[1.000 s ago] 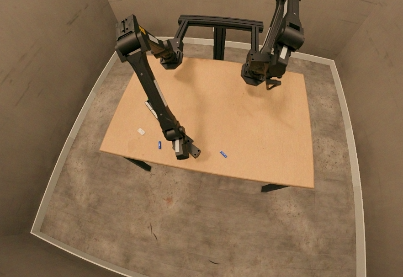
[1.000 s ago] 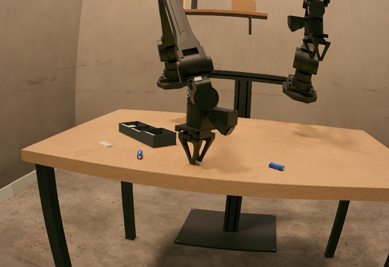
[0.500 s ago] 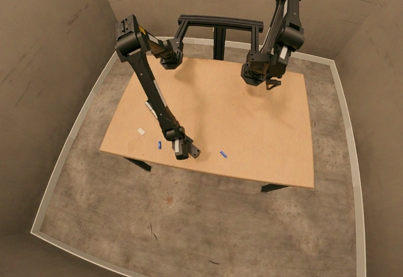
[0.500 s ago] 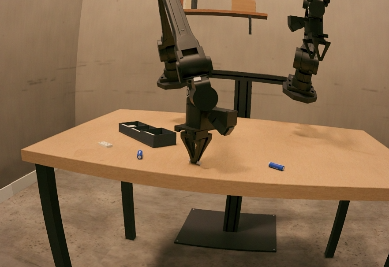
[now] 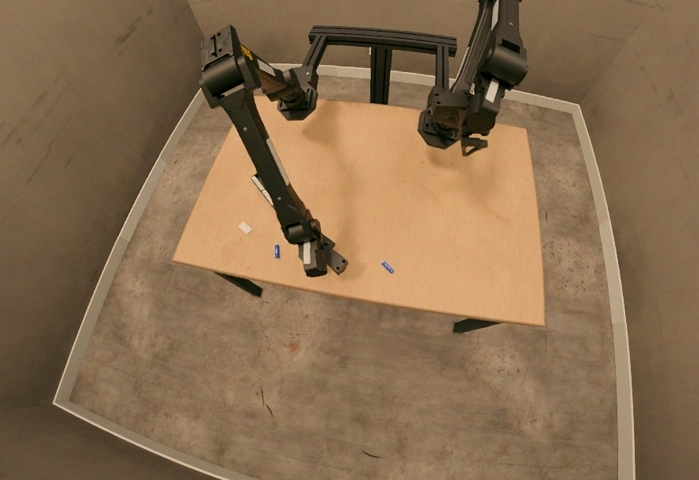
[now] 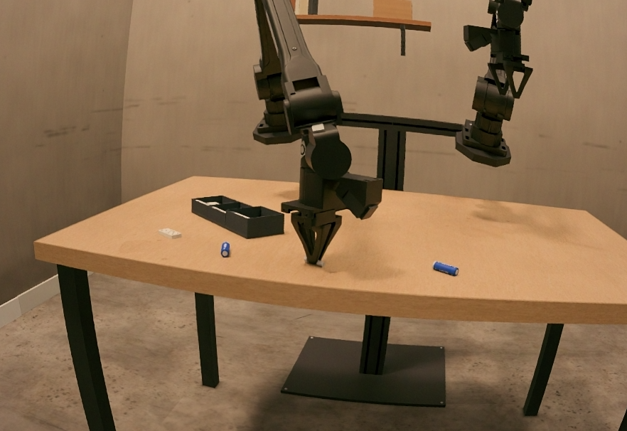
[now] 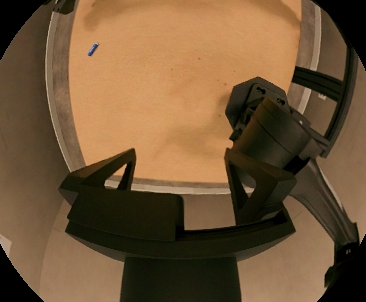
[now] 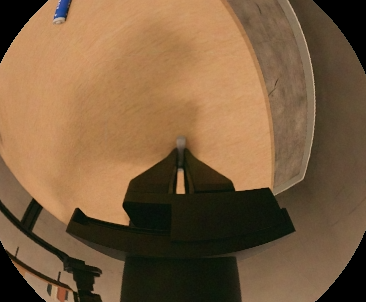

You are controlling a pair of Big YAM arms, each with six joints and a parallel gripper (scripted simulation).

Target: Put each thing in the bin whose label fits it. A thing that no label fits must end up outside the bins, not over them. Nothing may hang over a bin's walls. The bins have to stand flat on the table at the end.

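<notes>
Right now my right hand is right at the white bolt. The rest, counted from my right hand: eraser (300 mm to the right, 250 mm behind); then black bin tray (230 mm to the right, 190 mm behind, 10 mm above); then flat white block (300 mm to the right, 40 mm behind).
</notes>
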